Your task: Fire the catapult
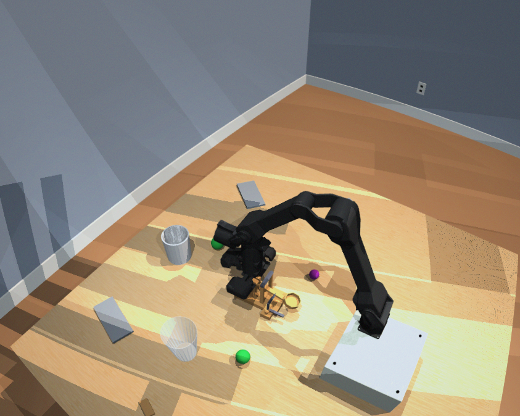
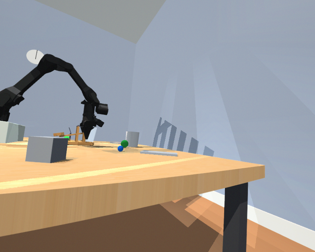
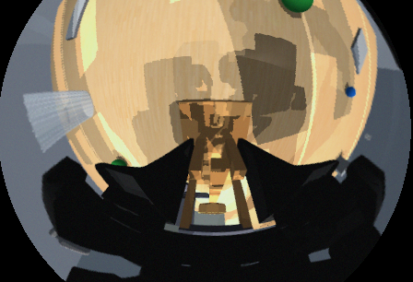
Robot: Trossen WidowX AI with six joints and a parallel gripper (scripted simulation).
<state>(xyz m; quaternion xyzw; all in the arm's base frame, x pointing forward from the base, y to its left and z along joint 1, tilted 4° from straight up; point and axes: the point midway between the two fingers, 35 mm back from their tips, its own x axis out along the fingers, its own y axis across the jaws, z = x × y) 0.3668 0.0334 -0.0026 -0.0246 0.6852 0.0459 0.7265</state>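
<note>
Now: the purple ball 16 cm to the right of my gripper tip, 13 cm behind it and 2 cm below it. The rest, counted from my gripper tip: white mug 28 cm ahead, 2 cm to the left; translucent mug 27 cm to the left, 3 cm ahead; wooden catapult 7 cm behind, 2 cm above, 1 cm to the left.
</note>
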